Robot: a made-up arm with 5 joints. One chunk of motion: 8 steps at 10 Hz.
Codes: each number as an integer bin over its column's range. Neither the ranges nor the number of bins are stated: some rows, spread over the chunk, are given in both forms.
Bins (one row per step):
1: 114 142 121 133 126
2: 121 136 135 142 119
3: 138 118 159 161 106
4: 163 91 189 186 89
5: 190 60 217 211 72
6: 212 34 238 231 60
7: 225 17 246 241 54
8: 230 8 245 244 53
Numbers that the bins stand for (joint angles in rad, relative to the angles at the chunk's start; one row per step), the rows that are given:
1: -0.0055 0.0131 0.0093 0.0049 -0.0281
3: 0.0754 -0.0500 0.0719 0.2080 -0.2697
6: 0.3250 -0.2707 0.2020 0.7159 -0.8253
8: 0.3857 -0.3390 0.2135 0.8102 -0.9098
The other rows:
2: 0.0181 -0.0027 0.0324 0.0702 -0.1127
4: 0.1597 -0.1209 0.1213 0.3894 -0.4750
5: 0.2508 -0.2024 0.1674 0.5708 -0.6804
7: 0.3688 -0.3153 0.2152 0.7884 -0.8978

